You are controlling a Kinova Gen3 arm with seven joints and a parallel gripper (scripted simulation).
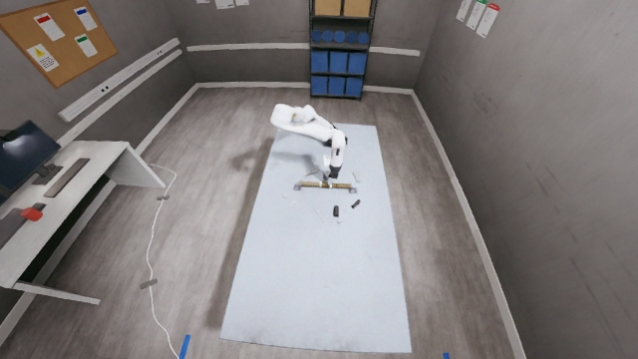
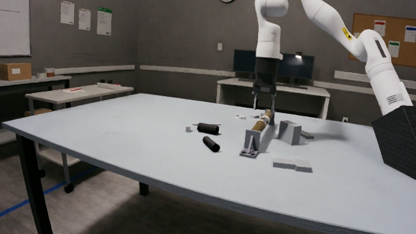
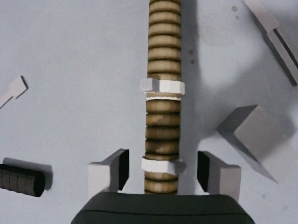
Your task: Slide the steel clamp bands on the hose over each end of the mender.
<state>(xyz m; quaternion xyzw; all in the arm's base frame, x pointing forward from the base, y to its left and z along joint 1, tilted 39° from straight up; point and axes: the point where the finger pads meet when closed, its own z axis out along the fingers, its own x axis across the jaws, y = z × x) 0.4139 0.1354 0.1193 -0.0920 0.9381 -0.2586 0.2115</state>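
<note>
Right now the grey block is 10 cm behind my hand, 2 cm to the right of it and 8 cm below it.
</note>
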